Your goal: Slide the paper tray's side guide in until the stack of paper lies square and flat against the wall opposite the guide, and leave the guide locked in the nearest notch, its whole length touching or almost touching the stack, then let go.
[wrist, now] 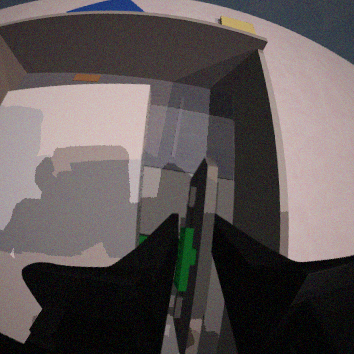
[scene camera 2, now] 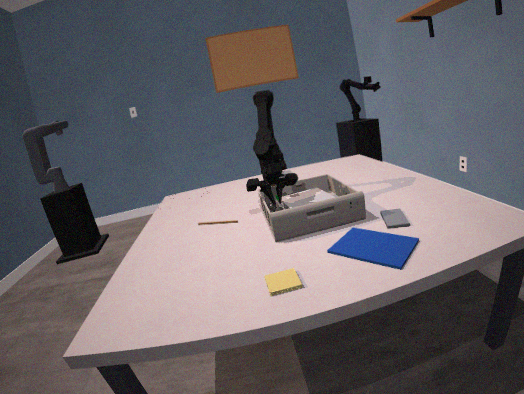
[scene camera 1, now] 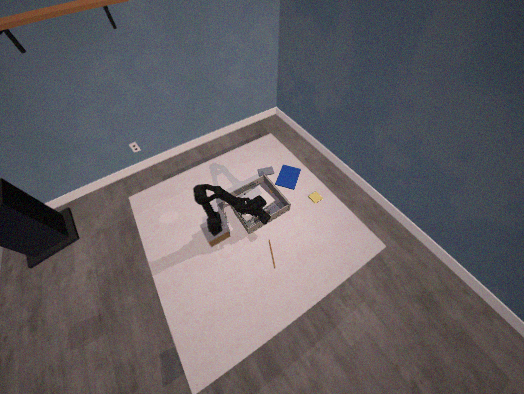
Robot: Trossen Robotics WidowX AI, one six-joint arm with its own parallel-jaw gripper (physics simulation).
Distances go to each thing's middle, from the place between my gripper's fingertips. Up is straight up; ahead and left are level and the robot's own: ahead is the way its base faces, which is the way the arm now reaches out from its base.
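Labels:
The side guide point(wrist: 191, 278) has my hand 10 mm above it, 20 mm past it and 10 mm to the right of it. Counting from my hand, I find the white paper stack point(wrist: 79, 149) 120 mm to the left of it, 10 mm ahead of it and 30 mm below it. The blue book point(scene camera 2: 390, 250) is 370 mm ahead of my hand, and it is also 140 mm to the left of my hand and 60 mm below it.

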